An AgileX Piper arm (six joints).
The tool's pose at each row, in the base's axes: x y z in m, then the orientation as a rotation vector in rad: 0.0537 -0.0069 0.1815 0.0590 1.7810 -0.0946; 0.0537 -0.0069 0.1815 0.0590 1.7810 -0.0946; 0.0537 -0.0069 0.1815 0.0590 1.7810 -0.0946; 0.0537 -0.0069 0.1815 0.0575 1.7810 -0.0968; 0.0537 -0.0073 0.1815 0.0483 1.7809 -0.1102; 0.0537 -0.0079 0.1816 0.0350 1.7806 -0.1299; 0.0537 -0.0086 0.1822 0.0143 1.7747 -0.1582; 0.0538 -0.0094 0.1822 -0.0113 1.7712 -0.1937; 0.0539 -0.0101 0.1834 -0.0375 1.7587 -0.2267; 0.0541 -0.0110 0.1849 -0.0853 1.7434 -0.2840
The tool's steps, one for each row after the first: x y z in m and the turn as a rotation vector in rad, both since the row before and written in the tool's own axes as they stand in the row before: 0.0000 0.0000 0.0000 0.0000 0.0000 0.0000; 0.0000 0.0000 0.0000 0.0000 0.0000 0.0000; 0.0000 0.0000 0.0000 0.0007 -0.0001 -0.0022; 0.0000 -0.0004 0.0000 0.0041 -0.0005 -0.0136; -0.0001 -0.0006 0.0000 0.0061 -0.0008 -0.0198; -0.0006 -0.0007 0.0000 0.0081 -0.0064 -0.0293; 0.0000 -0.0008 0.0002 0.0102 -0.0037 -0.0368; -0.0011 -0.0008 0.0000 0.0088 -0.0123 -0.0355; -0.0014 -0.0011 0.0000 0.0135 -0.0141 -0.0637
